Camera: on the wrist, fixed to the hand. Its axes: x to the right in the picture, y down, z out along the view.
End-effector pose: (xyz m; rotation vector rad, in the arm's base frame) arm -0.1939 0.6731 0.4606 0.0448 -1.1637 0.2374
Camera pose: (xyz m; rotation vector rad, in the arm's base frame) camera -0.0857 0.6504 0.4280 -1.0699 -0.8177 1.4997
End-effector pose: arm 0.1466 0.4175 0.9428 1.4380 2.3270 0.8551
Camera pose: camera 0.0581 0.3735 1.0022 -2.5678 -0.5437 -1.1577
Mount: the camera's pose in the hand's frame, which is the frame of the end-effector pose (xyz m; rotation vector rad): 0.0070 -0.0418 -0.1072 -0.1713 0.1605 1.5981
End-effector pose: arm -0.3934 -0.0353 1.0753 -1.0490 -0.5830 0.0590
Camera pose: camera -0.3454 -0.1401 1.0741 -1.4368 0.5256 1.3177
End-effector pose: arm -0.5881 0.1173 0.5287 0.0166 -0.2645 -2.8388
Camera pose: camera -0.6026 0.1354 0.4158 -0.0043 0.0391 -1.2477
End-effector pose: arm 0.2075 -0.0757 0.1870 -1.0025 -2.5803 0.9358
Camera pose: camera 0.2241 -0.0427 0.2962 2.6214 1.1119 -0.6054
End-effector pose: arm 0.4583 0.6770 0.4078 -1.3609 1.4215 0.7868
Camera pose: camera 0.4772 0.5685 0.4417 -0.0917 2.5260 1.7917
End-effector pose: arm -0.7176 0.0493 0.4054 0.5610 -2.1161 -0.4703
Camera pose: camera -0.6234 -0.0025 0.4471 -1.1343 -1.6898 0.3175
